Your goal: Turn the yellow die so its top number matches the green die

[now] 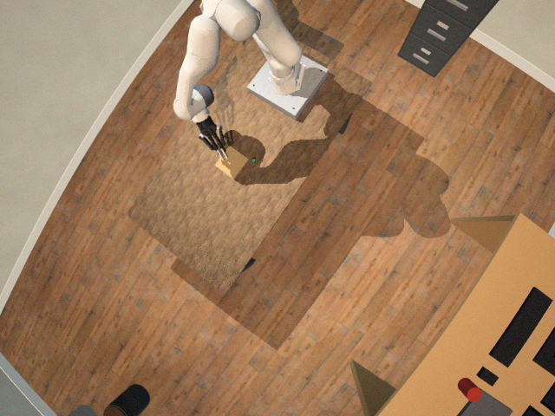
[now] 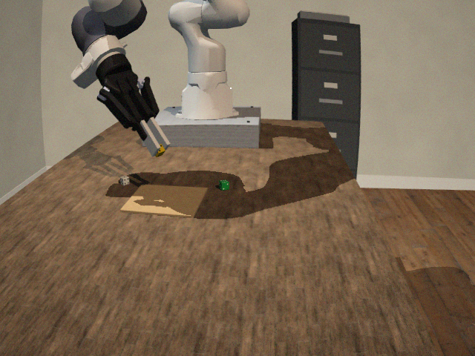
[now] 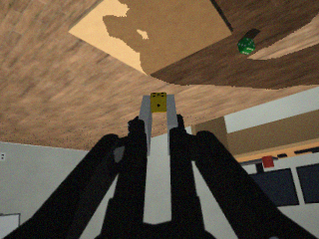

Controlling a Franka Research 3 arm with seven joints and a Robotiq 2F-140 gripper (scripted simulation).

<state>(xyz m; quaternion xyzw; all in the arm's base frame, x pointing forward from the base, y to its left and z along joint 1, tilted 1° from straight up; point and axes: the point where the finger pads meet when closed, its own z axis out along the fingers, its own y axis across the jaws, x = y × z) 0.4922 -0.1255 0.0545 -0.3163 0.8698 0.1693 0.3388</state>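
Right now the tan mat is 12 cm below my hand, 2 cm to the left of it and 1 cm ahead of it. From my hand the other things lie so: white die 11 cm below, 9 cm behind, 7 cm to the right; yellow die 3 cm below, 1 cm to the left, 1 cm ahead; green die 14 cm to the left, 11 cm below, 4 cm behind.
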